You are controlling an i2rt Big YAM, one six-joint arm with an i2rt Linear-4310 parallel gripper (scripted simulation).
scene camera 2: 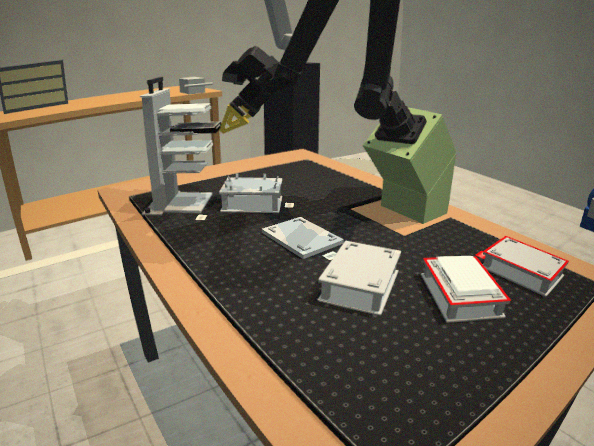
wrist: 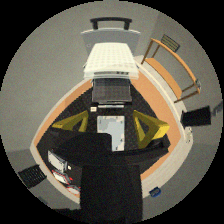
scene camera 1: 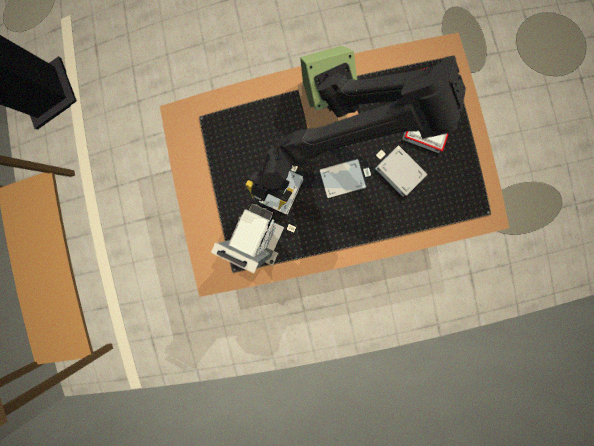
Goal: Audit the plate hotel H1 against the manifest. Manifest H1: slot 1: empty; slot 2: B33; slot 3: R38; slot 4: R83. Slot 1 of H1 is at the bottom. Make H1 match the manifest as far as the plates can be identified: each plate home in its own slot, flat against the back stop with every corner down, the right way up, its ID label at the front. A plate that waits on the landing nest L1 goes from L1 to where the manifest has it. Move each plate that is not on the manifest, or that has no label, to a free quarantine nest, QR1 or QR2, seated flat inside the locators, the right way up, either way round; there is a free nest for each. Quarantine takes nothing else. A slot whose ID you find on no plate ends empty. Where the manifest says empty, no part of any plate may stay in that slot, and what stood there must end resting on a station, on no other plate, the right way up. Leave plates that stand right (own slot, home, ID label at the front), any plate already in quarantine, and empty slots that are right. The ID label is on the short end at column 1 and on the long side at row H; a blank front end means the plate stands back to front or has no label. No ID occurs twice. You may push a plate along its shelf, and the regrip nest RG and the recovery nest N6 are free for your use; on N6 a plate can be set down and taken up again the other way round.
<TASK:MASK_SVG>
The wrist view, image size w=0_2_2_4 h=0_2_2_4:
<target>gripper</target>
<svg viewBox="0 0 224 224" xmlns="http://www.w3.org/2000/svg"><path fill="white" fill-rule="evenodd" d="M54 123L49 130L49 133L55 139L53 153L61 159L82 168L80 184L81 214L97 223L104 218L119 218L125 224L137 219L143 212L143 195L139 168L169 153L162 138L170 127L168 123L134 110L133 120L139 149L127 151L112 151L112 136L108 133L86 132L89 116L87 110ZM138 119L149 126L146 135L142 130ZM83 119L79 131L73 131L73 126Z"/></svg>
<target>dark plate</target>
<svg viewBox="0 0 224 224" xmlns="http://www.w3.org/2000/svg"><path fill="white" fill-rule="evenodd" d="M93 80L92 106L132 105L129 79L96 78Z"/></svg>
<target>white plate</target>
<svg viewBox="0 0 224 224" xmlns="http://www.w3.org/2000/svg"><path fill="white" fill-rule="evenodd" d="M94 45L84 69L85 74L83 78L85 80L96 78L138 80L139 70L127 44L97 43Z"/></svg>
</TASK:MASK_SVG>
